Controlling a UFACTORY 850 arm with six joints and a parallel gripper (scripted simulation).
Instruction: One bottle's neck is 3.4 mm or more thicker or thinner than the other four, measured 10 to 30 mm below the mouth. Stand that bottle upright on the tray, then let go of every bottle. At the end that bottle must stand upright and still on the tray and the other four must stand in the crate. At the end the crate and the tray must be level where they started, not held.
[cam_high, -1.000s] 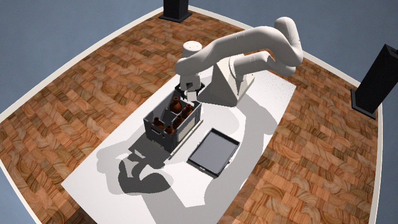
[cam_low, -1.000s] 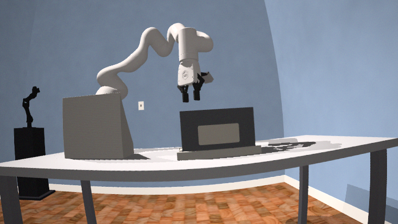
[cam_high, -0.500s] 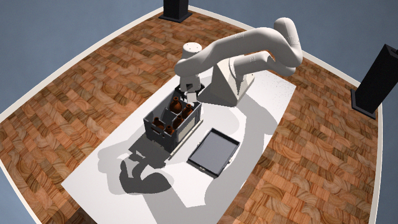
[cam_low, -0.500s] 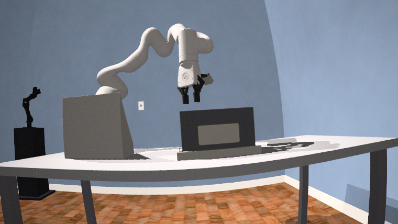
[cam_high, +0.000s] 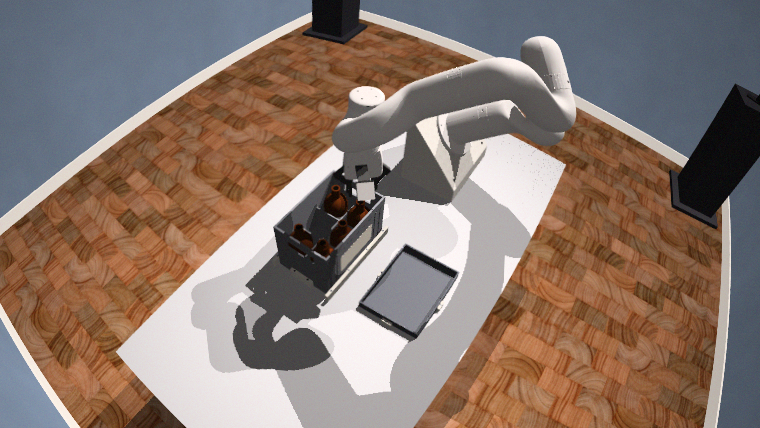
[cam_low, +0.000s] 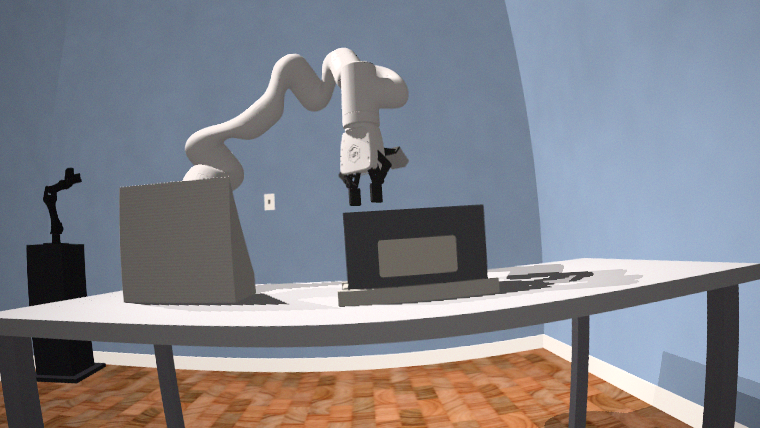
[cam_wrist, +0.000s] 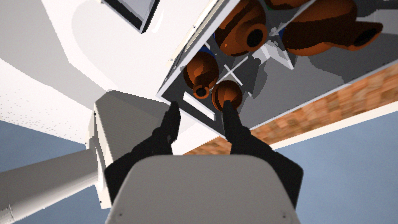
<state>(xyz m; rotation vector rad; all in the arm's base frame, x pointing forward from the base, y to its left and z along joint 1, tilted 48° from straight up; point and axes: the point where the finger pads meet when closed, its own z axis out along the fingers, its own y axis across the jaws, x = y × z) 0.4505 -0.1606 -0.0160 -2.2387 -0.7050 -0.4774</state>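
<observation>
Right now the dark grey crate is 140 mm below my hand, 80 mm ahead of it and 50 mm to the right of it. Round my hand: dark tray 220 mm to the left, 210 mm below, 100 mm ahead; then bottle 180 mm ahead, 130 mm below, 20 mm to the right.
</observation>
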